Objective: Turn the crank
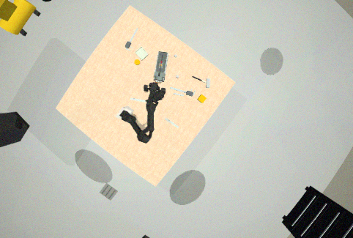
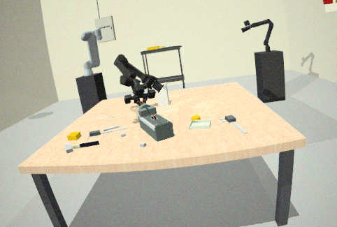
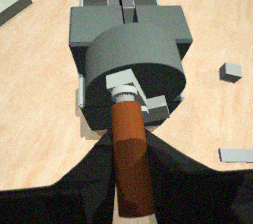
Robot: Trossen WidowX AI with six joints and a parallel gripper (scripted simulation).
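Right now the crank is 10 mm above my gripper tip. Also, from my gripper tip: red pointer: 170 mm ahead, 90 mm to the left, 10 mm below; brown crank handle: 30 mm above, 20 mm behind, 10 mm to the right; yellow disc: 280 mm to the left, 80 mm below, 30 mm ahead.
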